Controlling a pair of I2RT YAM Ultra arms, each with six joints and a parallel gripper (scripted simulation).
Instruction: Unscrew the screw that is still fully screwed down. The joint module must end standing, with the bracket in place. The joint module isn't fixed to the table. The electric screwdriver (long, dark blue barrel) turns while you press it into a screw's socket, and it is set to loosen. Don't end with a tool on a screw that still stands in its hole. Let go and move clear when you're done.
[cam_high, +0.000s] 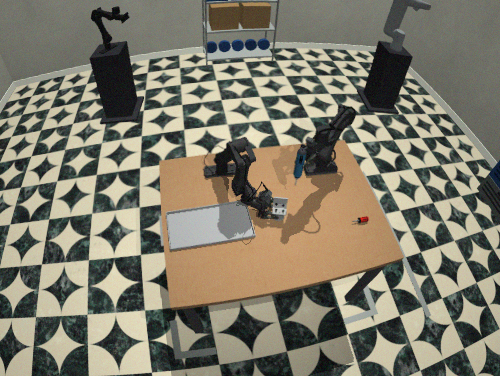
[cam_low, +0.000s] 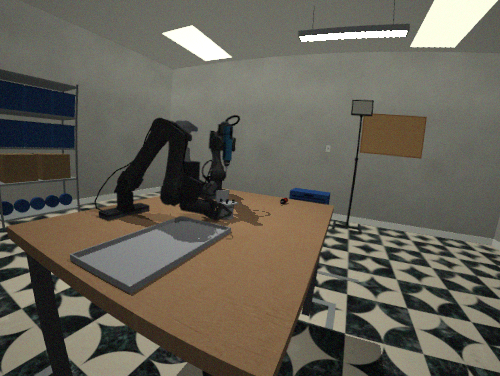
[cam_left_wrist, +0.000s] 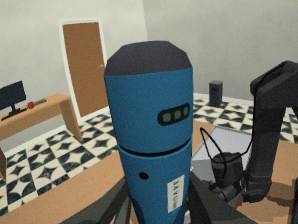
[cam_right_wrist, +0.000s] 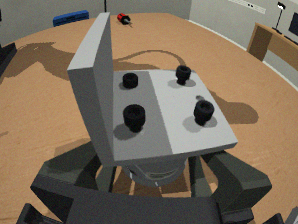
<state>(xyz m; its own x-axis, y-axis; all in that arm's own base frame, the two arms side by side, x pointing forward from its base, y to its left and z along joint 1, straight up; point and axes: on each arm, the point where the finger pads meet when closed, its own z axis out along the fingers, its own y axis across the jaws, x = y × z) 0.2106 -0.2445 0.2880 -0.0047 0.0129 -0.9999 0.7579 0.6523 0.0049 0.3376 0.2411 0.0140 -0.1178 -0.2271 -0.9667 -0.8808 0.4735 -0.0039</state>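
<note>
The screw is 40 mm above my right hand, 20 mm to the left of it and 10 mm behind it. Round my right hand: red-handled screwdriver (450 mm to the left, 60 mm ahead, 10 mm below); grey l-shaped bracket (50 mm above); grey tray (350 mm to the right, 40 mm ahead, 20 mm below).
</note>
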